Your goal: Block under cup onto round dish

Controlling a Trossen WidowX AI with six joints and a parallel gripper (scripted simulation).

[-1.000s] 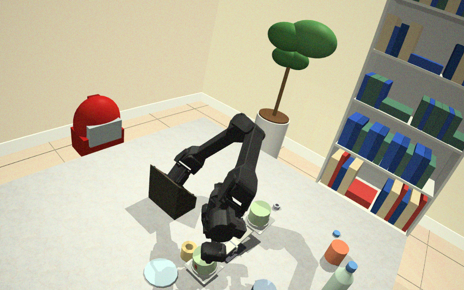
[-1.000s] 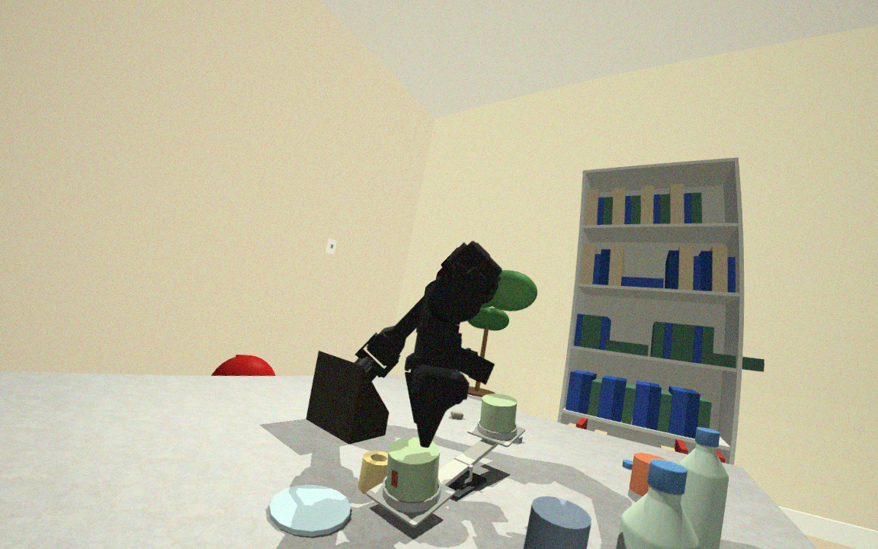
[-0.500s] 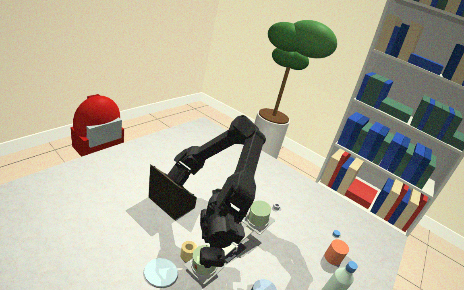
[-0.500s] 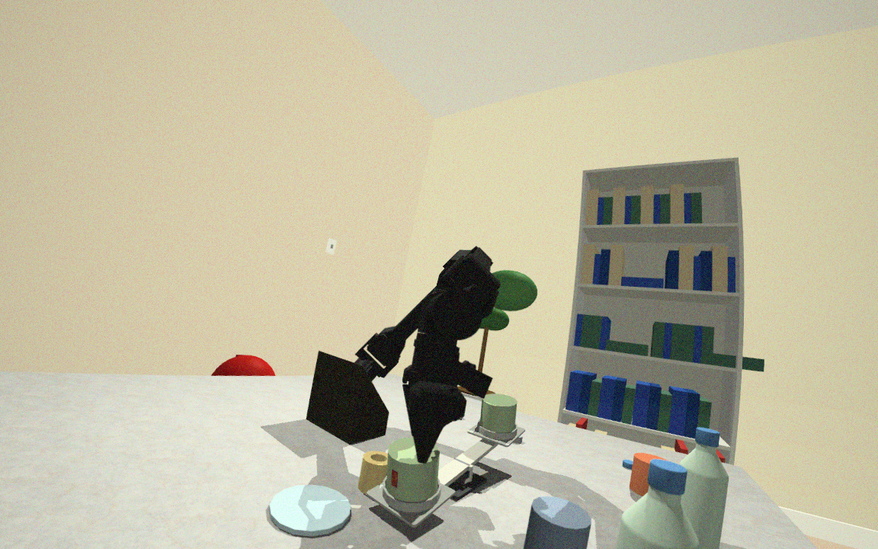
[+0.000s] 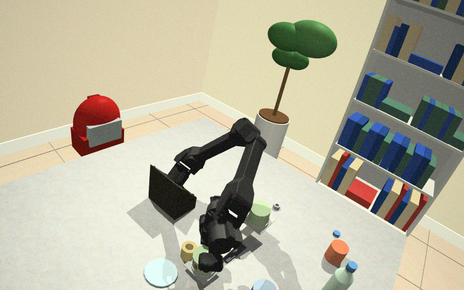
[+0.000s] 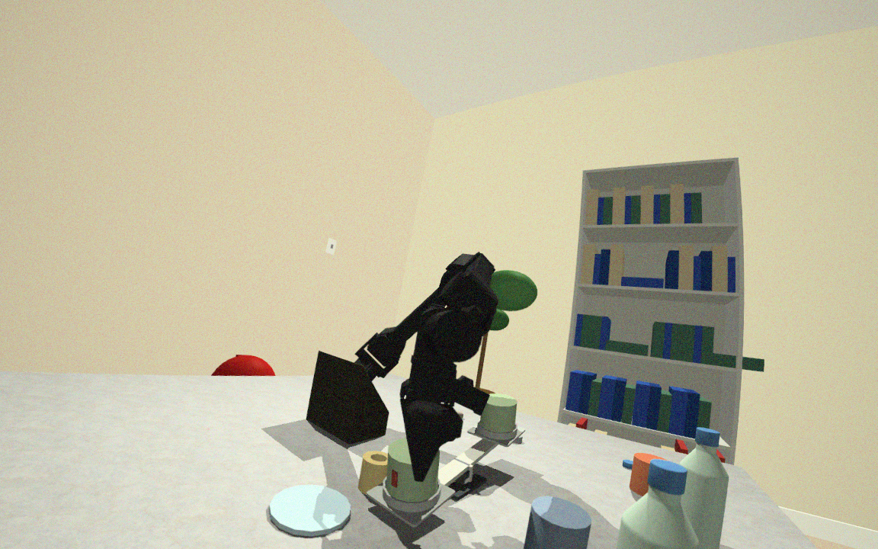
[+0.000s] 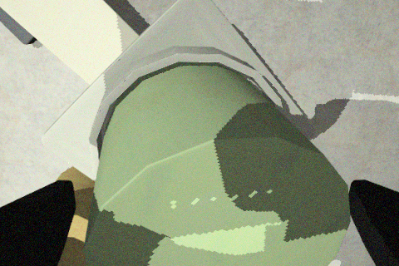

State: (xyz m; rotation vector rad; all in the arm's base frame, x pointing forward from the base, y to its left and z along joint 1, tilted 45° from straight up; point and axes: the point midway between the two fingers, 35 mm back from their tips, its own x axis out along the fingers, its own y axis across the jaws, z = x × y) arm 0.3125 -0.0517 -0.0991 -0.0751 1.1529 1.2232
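The block lies 30 mm below my gripper tip. From my gripper tip the other things lie so: small balance 140 mm to the left, 50 mm below, 10 mm behind; yellow roll 80 mm behind, 50 mm below; pale blue round dish 110 mm to the right, 70 mm below, 70 mm behind.
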